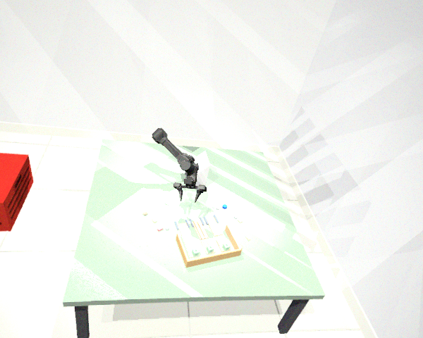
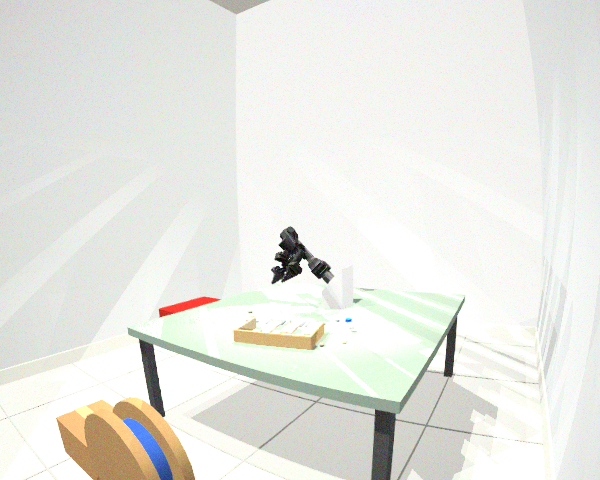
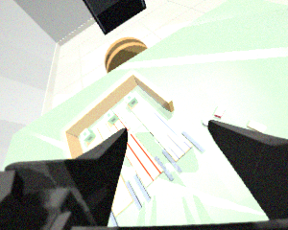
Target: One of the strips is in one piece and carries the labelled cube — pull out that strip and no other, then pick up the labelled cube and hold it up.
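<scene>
The pink block lies 40 mm ahead of my gripper tip, 140 mm to the right of it and 180 mm below it. Also, from my gripper tip: blue piece: 140 mm behind, 290 mm to the left, 180 mm below.
</scene>
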